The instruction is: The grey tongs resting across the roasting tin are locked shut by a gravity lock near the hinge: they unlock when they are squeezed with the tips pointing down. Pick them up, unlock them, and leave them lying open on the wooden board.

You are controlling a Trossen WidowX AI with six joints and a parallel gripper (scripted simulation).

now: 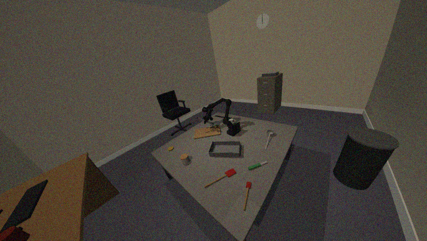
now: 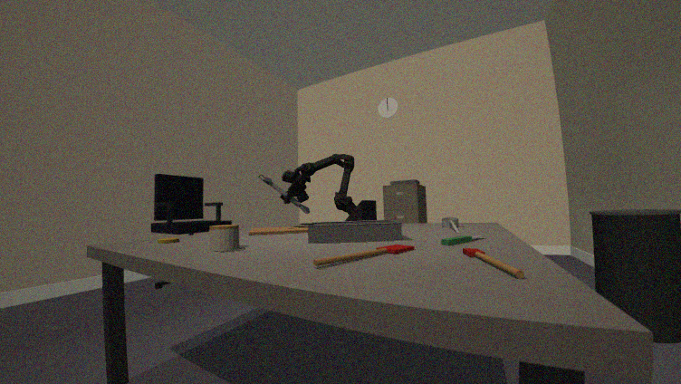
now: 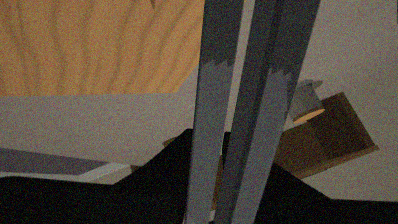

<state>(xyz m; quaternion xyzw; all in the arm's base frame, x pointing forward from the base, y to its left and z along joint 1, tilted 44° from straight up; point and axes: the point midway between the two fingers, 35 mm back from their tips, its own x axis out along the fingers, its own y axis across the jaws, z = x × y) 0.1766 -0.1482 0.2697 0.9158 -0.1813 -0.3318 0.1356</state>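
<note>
Right now my gripper tip is 20 mm past the wooden board, 10 mm to the left of it and 140 mm above it. Also, from my gripper tip: yellow disc (490 mm ahead, 110 mm to the right, 140 mm below); roasting tin (110 mm ahead, 450 mm to the left, 120 mm below); green-handled tool (80 mm ahead, 820 mm to the left, 140 mm below).
</note>
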